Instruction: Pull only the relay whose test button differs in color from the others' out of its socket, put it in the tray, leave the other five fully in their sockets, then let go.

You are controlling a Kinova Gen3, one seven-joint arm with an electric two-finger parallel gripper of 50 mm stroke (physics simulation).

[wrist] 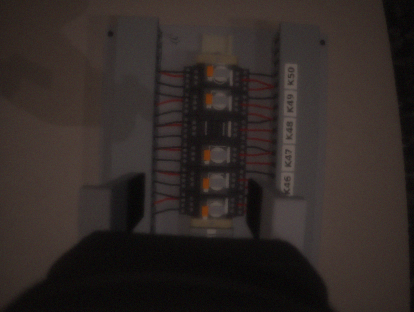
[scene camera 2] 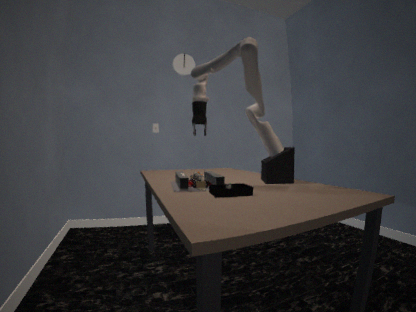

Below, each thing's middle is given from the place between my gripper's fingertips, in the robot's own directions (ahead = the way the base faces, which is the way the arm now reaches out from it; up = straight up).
My gripper is now 260 mm above the panel (wrist: pixel 253 46) and 20 mm short of it.
